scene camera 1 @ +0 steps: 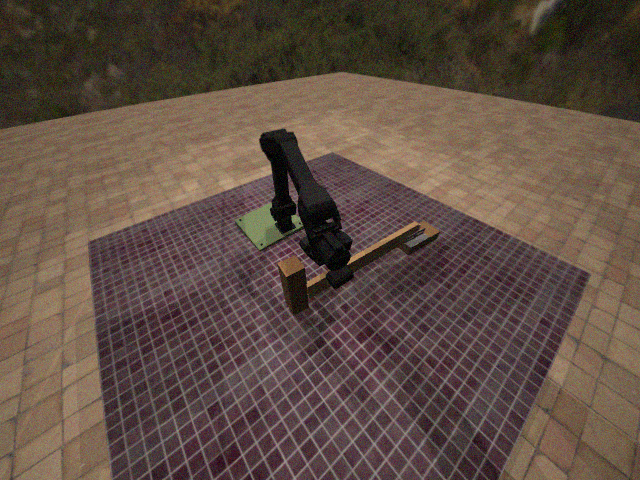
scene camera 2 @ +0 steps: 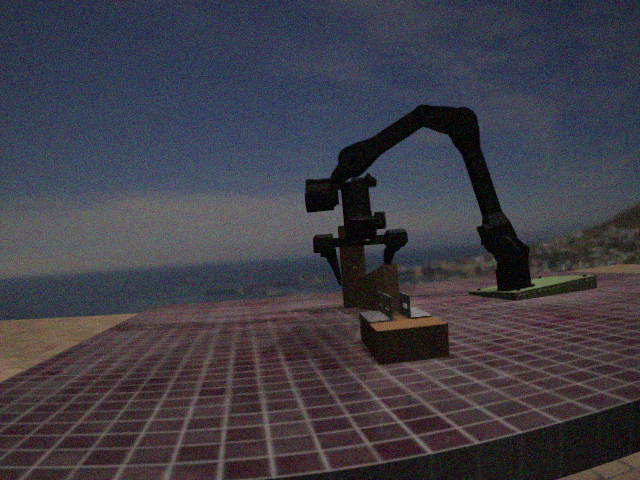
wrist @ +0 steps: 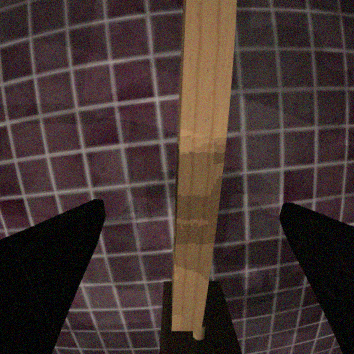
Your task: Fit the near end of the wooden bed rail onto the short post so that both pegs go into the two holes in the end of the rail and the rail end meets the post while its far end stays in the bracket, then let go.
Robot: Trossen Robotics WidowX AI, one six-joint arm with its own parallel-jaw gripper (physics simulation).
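Frame: origin at the arm's base, x ahead, y left, z up, level; millimetres.
Where they show: gripper, fingertip midpoint: [scene camera 1: 328, 274] [wrist: 194, 209]; arm's base at its link origin: [scene camera 1: 285, 226] [scene camera 2: 515, 288].
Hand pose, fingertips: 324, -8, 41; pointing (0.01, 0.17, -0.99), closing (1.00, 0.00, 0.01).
Observation:
Things, the pixels of their top centre, and the offset from my fingertips, as dx, dy, dz. "pt": a spot on its surface instead. Level surfaces: height alone.
- bracket at its top centre: [scene camera 2: 392, 292] [scene camera 1: 413, 230] +6, +359, +9
- short post at a spot on its surface: [wrist: 226, 325] pt +28, -90, -9
- peg at a spot on its surface: [wrist: 199, 334] pt +7, -85, +1
- low wooden block at its top centre: [scene camera 2: 398, 318] [scene camera 1: 417, 233] +6, +390, -21
- purple tiled mat at its surface level: dz -57
The wooden bed rail [scene camera 1: 382, 252] [scene camera 2: 383, 284] [wrist: 207, 75] runs from the bracket [scene camera 1: 421, 240] [scene camera 2: 385, 305] to the short post [scene camera 1: 295, 290] [scene camera 2: 353, 266] [wrist: 226, 325]. Its far end lies between the bracket's metal plates. In the wrist view its near end is at the post's dark face, and one peg [wrist: 199, 334] shows there, toward the rail's right edge; the other peg and the holes are hidden. My gripper [scene camera 1: 339, 277] [scene camera 2: 363, 273] [wrist: 194, 209] is open and empty, with its fingers apart on either side of the rail above its near part, not touching it in the wrist view.
The bracket stands on a low wooden block [scene camera 1: 430, 233] [scene camera 2: 410, 345]. The arm's green base plate [scene camera 1: 253, 229] [scene camera 2: 563, 285] lies behind the post in the first scene view. A purple tiled mat [scene camera 1: 206, 372] [scene camera 2: 232, 403] lies under the parts.

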